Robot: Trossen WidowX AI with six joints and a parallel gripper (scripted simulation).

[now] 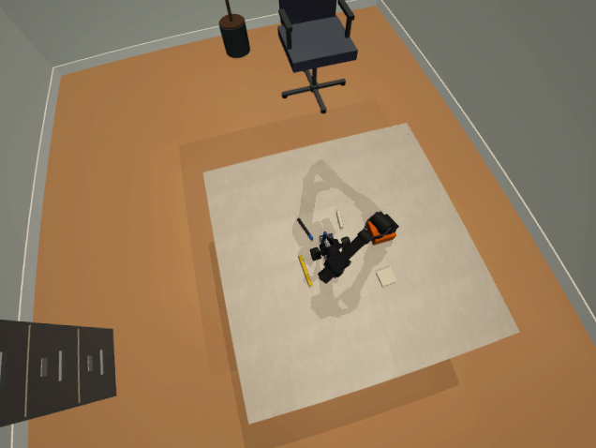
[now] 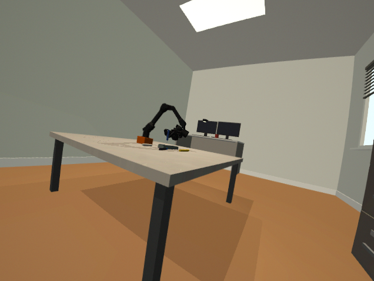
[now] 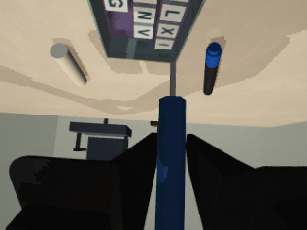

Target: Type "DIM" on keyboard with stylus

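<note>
Right now my gripper tip is 30 mm to the right of the D key and 90 mm above it. Round my gripper tip: grey block 110 mm behind, 60 mm to the left, 90 mm below; I key 30 mm to the right, 90 mm below; blue stylus 10 mm below.
</note>
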